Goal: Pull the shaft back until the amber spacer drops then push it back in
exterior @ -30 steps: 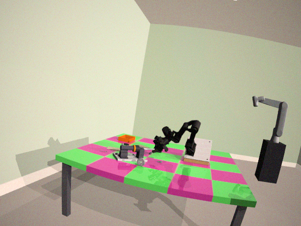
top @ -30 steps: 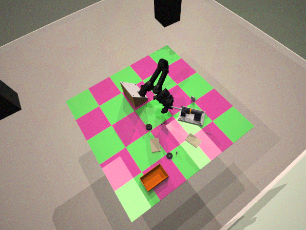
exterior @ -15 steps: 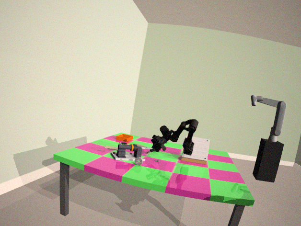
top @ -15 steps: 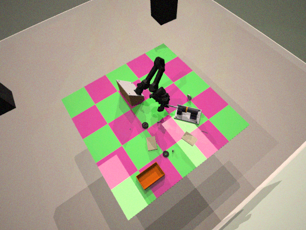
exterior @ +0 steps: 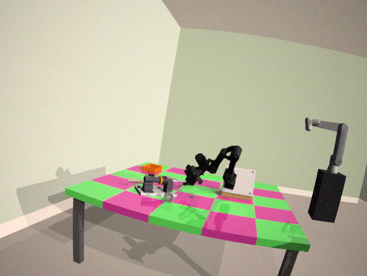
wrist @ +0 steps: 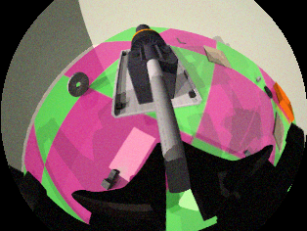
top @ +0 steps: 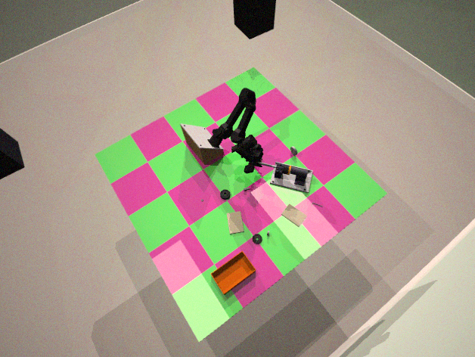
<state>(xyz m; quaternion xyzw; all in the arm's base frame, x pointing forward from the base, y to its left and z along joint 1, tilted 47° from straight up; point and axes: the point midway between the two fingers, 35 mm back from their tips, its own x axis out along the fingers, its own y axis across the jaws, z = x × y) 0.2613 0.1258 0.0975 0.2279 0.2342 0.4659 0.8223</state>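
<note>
Right now my gripper tip is 5 cm short of the grey shaft, 4 cm to the right of it and 2 cm below it. From my gripper tip the other things lie so: grey gear: 1 cm ahead, 23 cm to the left, 3 cm below; then amber spacer: 12 cm ahead, 11 cm to the left, 2 cm above; then orange tray: 42 cm ahead, 46 cm to the right, 5 cm below.
</note>
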